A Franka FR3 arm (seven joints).
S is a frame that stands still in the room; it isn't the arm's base.
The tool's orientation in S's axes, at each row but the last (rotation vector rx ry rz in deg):
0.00 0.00 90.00
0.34 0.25 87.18
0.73 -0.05 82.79
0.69 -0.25 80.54
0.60 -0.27 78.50
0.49 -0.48 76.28
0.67 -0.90 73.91
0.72 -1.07 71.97
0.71 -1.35 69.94
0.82 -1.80 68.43
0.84 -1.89 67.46
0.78 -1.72 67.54
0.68 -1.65 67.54
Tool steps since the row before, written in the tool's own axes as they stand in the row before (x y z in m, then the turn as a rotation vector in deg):
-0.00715 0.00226 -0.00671 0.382 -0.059 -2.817
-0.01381 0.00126 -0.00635 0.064 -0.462 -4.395
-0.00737 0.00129 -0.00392 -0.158 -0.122 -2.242
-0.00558 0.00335 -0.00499 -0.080 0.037 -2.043
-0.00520 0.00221 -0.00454 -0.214 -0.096 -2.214
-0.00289 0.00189 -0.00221 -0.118 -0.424 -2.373
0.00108 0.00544 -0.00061 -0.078 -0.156 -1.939
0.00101 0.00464 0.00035 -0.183 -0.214 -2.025
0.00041 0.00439 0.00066 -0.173 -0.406 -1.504
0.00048 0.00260 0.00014 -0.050 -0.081 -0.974
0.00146 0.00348 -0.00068 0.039 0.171 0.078
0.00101 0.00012 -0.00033 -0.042 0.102 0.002
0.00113 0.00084 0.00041 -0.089 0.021 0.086
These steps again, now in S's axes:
-0.00226 -0.00715 -0.00671 0.059 0.382 -2.817
-0.00198 -0.01372 -0.00635 0.436 0.046 -4.398
-0.00223 -0.00711 -0.00397 0.085 -0.151 -2.244
-0.00424 -0.00490 -0.00503 -0.058 -0.050 -2.043
-0.00321 -0.00461 -0.00458 0.045 -0.206 -2.216
-0.00252 -0.00233 -0.00224 0.387 -0.189 -2.375
-0.00492 0.00256 -0.00059 0.138 -0.084 -1.940
-0.00410 0.00239 0.00037 0.162 -0.200 -2.028
-0.00399 0.00188 0.00066 0.339 -0.268 -1.507
-0.00224 0.00140 0.00014 0.073 -0.049 -0.975
-0.00264 0.00270 -0.00065 -0.144 0.099 0.078
0.00028 0.00099 -0.00030 -0.110 0.000 0.000
-0.00035 0.00135 0.00044 -0.055 -0.076 0.083

